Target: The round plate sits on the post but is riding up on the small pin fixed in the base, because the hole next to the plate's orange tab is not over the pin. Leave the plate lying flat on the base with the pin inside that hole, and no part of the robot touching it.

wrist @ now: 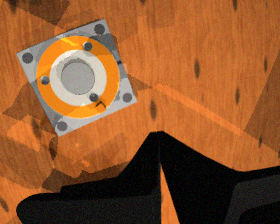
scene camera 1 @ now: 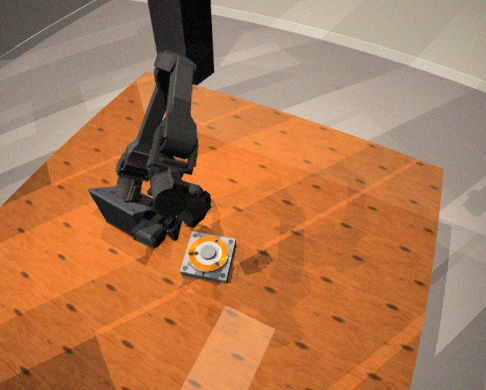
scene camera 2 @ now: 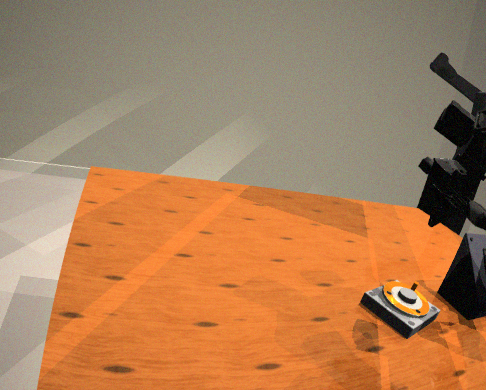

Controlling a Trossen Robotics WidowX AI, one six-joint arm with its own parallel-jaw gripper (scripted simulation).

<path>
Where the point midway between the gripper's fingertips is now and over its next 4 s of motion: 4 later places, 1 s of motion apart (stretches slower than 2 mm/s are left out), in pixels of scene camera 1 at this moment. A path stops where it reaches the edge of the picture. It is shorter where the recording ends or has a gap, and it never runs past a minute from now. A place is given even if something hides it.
My gripper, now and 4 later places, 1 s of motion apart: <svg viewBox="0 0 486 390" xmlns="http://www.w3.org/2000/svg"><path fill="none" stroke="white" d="M175 239L189 245L188 253L190 260L193 265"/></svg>
</path>
